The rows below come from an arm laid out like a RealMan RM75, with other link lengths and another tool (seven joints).
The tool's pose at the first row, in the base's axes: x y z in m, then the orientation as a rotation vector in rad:
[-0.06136, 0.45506, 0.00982, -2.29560, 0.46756, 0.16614]
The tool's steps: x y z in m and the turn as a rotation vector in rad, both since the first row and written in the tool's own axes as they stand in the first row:
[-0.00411, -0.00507, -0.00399, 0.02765, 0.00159, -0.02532]
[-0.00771, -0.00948, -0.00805, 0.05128, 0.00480, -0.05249]
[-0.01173, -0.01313, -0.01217, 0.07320, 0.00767, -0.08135]
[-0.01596, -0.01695, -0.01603, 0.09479, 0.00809, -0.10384]
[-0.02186, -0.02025, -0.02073, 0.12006, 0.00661, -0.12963]
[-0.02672, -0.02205, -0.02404, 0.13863, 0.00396, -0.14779]
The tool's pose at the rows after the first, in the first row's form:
[-0.06332, 0.45656, 0.01706, -2.27372, 0.43881, 0.14449]
[-0.06506, 0.45744, 0.02378, -2.25603, 0.40901, 0.12136]
[-0.06748, 0.45791, 0.03013, -2.23984, 0.37732, 0.09843]
[-0.07003, 0.45874, 0.03647, -2.22219, 0.35186, 0.08161]
[-0.07433, 0.45911, 0.04348, -2.20082, 0.32191, 0.06454]
[-0.07822, 0.45923, 0.04824, -2.18454, 0.30018, 0.05422]

